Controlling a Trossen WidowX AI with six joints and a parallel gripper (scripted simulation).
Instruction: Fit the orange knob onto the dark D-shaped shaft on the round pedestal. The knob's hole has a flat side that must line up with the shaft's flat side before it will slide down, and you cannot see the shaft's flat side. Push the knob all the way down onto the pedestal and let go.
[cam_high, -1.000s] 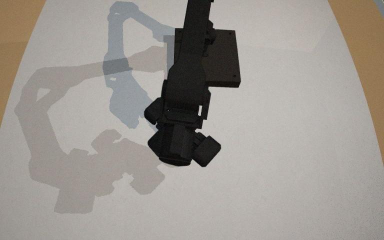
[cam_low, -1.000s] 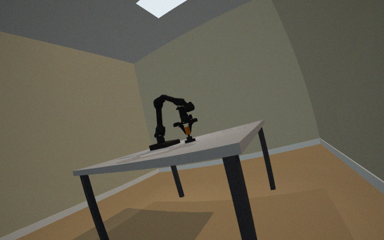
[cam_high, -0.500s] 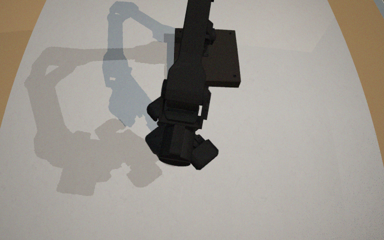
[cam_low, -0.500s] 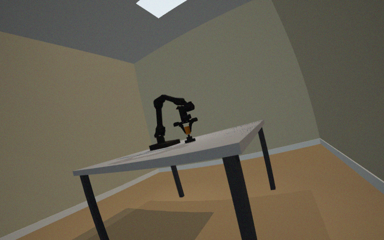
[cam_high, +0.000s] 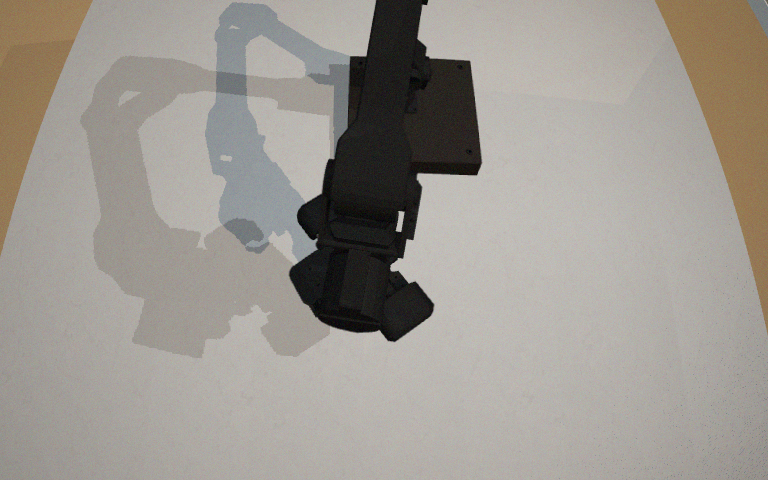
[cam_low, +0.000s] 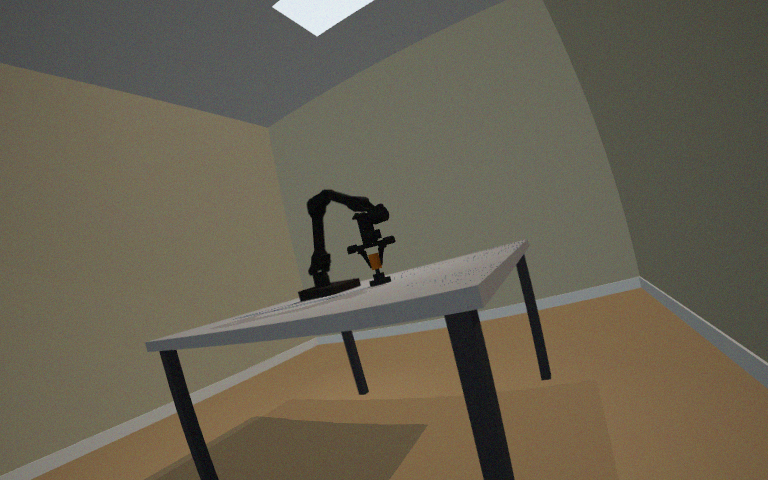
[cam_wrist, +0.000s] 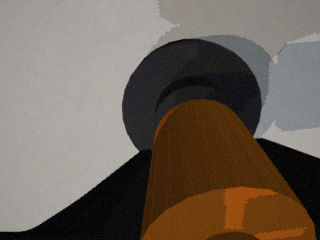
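Now: gripper tip 2 cm below the orange knob. The rest, counted from my gripper tip: round dark pedestal: 4 cm below.
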